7 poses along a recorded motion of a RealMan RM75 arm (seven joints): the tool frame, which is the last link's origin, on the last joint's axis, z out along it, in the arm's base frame.
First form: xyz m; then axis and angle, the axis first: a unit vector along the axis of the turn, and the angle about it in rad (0 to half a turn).
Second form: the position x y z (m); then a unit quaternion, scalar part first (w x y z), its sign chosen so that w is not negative. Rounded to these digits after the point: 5 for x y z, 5 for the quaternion.
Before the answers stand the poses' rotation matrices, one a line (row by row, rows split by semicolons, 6 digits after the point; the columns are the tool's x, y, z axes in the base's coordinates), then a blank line. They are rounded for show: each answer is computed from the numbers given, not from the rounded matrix.
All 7 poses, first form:
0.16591, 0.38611, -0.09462, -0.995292, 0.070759, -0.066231, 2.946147
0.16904, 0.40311, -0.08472, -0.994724, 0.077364, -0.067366, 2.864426
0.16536, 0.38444, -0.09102, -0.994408, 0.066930, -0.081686, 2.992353
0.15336, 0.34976, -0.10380, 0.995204, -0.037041, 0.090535, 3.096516
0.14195, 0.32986, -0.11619, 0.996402, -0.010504, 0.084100, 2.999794
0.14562, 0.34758, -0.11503, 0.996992, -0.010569, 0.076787, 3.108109
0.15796, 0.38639, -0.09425, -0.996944, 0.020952, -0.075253, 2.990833
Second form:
0.981392 -0.126649 0.144325; -0.152373 -0.971043 0.184006; 0.116842 -0.202573 -0.972272
0.979355 -0.132541 0.152633; -0.169408 -0.950093 0.261963; 0.110295 -0.282412 -0.952931
0.977819 -0.120226 0.171507; -0.144517 -0.979975 0.136981; 0.151604 -0.158729 -0.975613
0.980872 -0.077769 0.178441; -0.069610 -0.996242 -0.051549; 0.181779 0.038142 -0.982599
0.985706 -0.032713 0.165269; -0.008942 -0.989744 -0.142573; 0.168238 0.139058 -0.975889
0.987987 -0.023639 0.152715; -0.018498 -0.999216 -0.034999; 0.153423 0.031754 -0.987650
0.987865 -0.030237 0.152342; -0.052841 -0.987784 0.146595; 0.146048 -0.152866 -0.977395

0.16591, 0.38611, -0.09462, 0.09757, -0.99054, 0.07042, -0.06592
0.16904, 0.40311, -0.08472, 0.13814, -0.98519, 0.07662, -0.06672
0.16536, 0.38444, -0.09102, 0.07455, -0.99164, 0.06674, -0.08146
0.15336, 0.34976, -0.10380, 0.02254, 0.99495, -0.03703, 0.09051
0.14195, 0.32986, -0.11619, 0.07084, 0.99390, -0.01048, 0.08389
0.14562, 0.34758, -0.11503, 0.01674, 0.99685, -0.01057, 0.07678
0.15796, 0.38639, -0.09425, 0.07531, -0.99411, 0.02089, -0.07504

